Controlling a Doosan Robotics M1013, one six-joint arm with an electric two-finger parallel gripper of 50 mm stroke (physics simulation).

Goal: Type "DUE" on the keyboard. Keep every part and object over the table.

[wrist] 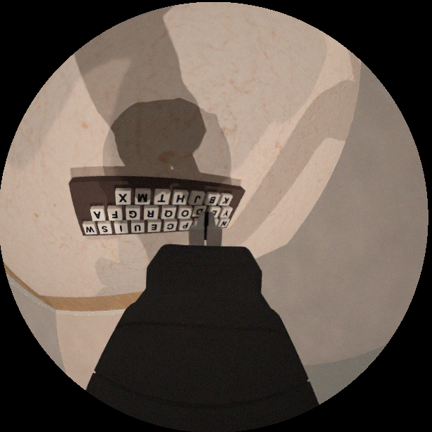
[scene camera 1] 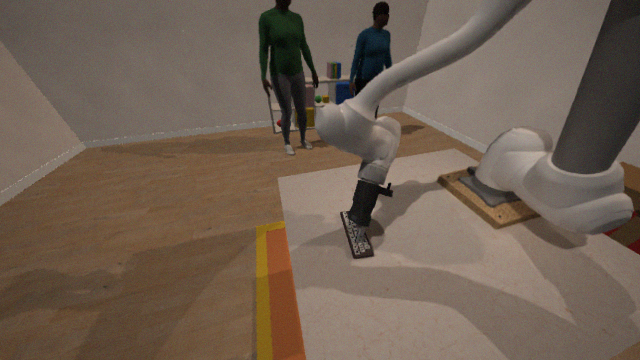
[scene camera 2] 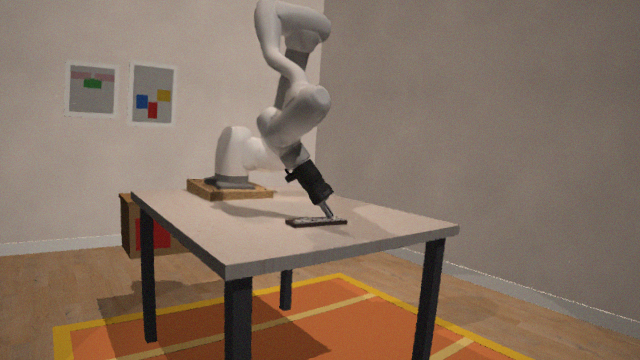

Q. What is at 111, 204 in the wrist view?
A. A dark keyboard.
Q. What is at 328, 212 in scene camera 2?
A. My gripper.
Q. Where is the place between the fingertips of my gripper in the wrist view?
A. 206, 220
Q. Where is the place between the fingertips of my gripper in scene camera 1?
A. At 357, 241
